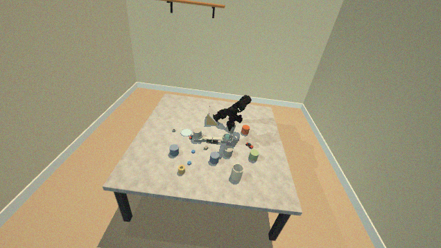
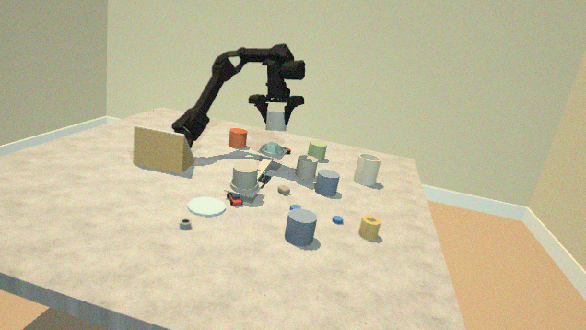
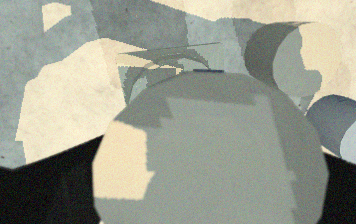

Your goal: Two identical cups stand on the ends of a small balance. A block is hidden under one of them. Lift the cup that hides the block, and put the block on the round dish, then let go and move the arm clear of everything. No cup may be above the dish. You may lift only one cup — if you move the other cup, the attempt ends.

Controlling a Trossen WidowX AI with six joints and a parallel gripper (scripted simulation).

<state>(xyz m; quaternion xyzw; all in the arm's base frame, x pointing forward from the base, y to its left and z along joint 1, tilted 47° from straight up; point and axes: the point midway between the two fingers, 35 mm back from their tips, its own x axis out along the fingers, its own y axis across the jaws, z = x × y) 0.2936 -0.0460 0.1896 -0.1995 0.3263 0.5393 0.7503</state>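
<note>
The pale green block lies 10 mm to the right of my gripper tip and 80 mm below it. Also, from my gripper tip: balance (20 mm behind, 140 mm to the right, 120 mm below); orange cylinder (180 mm behind, 170 mm to the left, 130 mm below); green cup (150 mm ahead, 210 mm to the left, 130 mm below).
</note>
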